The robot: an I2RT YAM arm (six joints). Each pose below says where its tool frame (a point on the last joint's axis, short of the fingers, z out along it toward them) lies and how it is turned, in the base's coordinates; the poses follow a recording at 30 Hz.
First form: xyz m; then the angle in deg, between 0 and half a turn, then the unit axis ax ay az.
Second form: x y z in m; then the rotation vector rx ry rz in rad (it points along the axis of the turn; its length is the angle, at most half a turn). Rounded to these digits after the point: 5 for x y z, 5 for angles.
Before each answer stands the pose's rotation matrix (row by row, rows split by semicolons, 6 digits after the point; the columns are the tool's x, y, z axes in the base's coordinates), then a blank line. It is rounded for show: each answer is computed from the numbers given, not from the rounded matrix.
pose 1, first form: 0.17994, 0.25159, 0.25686, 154.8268, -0.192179, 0.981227, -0.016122
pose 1, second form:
-0.834668 -0.352376 0.423273; -0.366091 0.929147 0.051608; -0.411469 -0.111881 -0.904531

0.17994, 0.25159, 0.25686, -0.51931, 2.65151, -0.04357
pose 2, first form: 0.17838, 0.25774, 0.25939, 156.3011, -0.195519, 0.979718, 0.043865
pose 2, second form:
-0.842439 -0.384584 0.377349; -0.349323 0.923082 0.160912; -0.410208 0.003742 -0.911984

0.17838, 0.25774, 0.25939, -0.53337, 2.67264, 0.11966
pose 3, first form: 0.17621, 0.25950, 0.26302, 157.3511, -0.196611, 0.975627, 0.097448
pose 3, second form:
-0.848551 -0.406371 0.338856; -0.331320 0.907409 0.258526; -0.412539 0.107102 -0.904622

0.17621, 0.25950, 0.26302, -0.53995, 2.67936, 0.26762
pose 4, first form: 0.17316, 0.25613, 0.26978, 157.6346, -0.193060, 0.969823, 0.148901
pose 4, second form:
-0.853035 -0.417042 0.313698; -0.303725 0.885584 0.351414; -0.424360 0.204491 -0.882101

0.17316, 0.25613, 0.26978, -0.53115, 2.66822, 0.40966
